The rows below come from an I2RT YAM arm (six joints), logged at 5 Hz.
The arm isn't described. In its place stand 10 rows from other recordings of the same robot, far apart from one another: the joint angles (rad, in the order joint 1, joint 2, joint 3, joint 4, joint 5, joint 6), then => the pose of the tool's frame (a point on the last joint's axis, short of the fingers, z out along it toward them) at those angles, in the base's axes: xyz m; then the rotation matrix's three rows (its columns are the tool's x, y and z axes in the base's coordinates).
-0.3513 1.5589 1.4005 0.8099 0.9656 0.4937 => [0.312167, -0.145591, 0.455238], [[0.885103, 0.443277, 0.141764], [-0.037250, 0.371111, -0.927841], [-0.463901, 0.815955, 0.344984]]
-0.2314 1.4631 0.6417 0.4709 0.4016 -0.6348 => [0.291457, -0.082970, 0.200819], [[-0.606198, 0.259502, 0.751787], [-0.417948, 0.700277, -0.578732], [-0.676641, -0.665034, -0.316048]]
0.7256 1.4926 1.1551 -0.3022 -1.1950 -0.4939 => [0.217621, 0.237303, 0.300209], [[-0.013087, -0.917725, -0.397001], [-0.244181, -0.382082, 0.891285], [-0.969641, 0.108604, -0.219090]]
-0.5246 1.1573 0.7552 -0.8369 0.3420 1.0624 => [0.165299, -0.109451, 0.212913], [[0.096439, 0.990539, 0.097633], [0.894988, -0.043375, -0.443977], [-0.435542, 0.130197, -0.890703]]
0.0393 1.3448 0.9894 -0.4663 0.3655 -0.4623 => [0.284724, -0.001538, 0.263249], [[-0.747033, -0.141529, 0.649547], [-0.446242, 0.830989, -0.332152], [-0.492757, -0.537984, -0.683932]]
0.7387 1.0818 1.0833 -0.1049 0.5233 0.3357 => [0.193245, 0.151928, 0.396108], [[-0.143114, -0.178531, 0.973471], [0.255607, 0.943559, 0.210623], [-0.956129, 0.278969, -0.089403]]
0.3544 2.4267 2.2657 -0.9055 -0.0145 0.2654 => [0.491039, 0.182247, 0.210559], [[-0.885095, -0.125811, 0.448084], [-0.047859, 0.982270, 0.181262], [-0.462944, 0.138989, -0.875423]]
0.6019 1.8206 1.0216 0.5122 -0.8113 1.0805 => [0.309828, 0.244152, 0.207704], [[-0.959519, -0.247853, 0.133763], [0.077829, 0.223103, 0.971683], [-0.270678, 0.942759, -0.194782]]
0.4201 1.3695 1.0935 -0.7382 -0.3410 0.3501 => [0.247248, 0.123484, 0.271819], [[-0.915370, -0.246684, 0.318191], [-0.054863, 0.859365, 0.508412], [-0.398859, 0.447928, -0.800170]]
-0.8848 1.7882 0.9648 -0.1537 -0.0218 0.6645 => [0.221542, -0.269401, 0.141536], [[0.058960, 0.926699, 0.371150], [0.901257, 0.110458, -0.418968], [-0.429254, 0.359204, -0.828682]]
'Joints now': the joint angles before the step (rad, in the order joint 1, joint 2, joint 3, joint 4, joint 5, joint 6). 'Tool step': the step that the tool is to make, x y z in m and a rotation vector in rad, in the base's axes. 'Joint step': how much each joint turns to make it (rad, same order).
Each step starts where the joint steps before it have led.
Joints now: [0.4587, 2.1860, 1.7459, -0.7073, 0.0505, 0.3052]
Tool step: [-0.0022, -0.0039, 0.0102, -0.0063, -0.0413, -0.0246]
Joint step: [-0.0031, -0.0351, -0.0215, 0.0201, 0.0308, 0.0093]
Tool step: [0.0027, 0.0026, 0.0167, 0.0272, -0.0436, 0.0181]
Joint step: [0.0015, -0.0155, 0.0322, 0.0044, -0.0123, -0.0123]
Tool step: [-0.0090, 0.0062, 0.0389, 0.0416, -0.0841, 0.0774]
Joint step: [0.0184, -0.0722, 0.0223, 0.0020, -0.0307, -0.0505]
